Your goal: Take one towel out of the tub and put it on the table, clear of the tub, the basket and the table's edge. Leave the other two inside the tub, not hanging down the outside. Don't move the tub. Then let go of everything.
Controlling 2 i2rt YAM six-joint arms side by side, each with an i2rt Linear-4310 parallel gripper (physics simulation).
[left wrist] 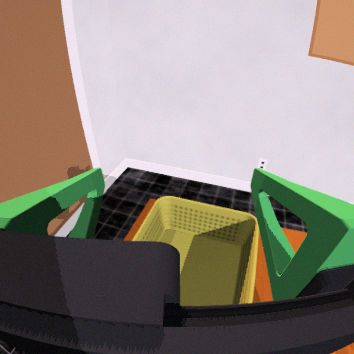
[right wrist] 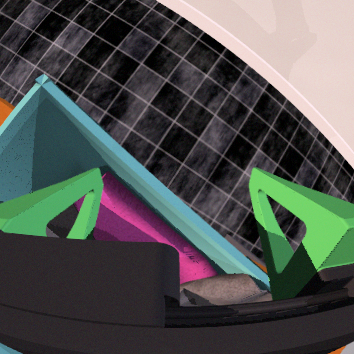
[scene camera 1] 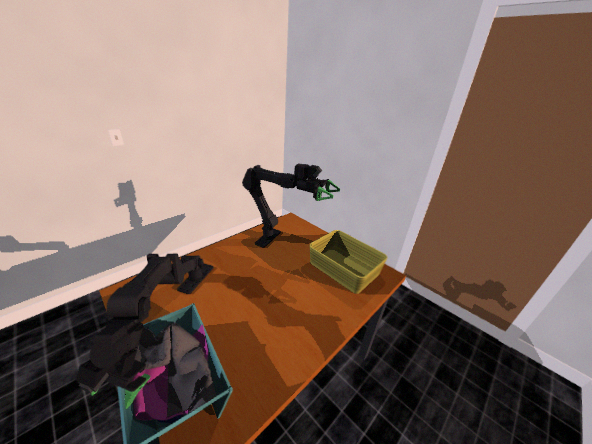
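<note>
A teal tub (scene camera 1: 212,357) (right wrist: 130,162) stands at the lower left of the scene view. In it lie a magenta towel (scene camera 1: 155,395) (right wrist: 135,215) and grey-brown cloth (scene camera 1: 185,355) (right wrist: 220,289), bunched up; I cannot tell whether the grey-brown cloth is one towel or two. My right gripper (scene camera 1: 111,399) (right wrist: 175,175) is open and empty. It is low over the tub's left wall in the scene view, with one finger inside beside the magenta towel and one outside; its arm hides part of the tub. My left gripper (scene camera 1: 335,194) (left wrist: 177,175) is open and empty, high above the basket.
A yellow basket (scene camera 1: 332,272) (left wrist: 210,215) stands near the far right end of the orange wooden table (scene camera 1: 285,370) (left wrist: 295,240). The table's front edge runs diagonally past the tub and basket. The right arm's base stands behind the tub, the left arm's base at the back. Walls stand behind both arms.
</note>
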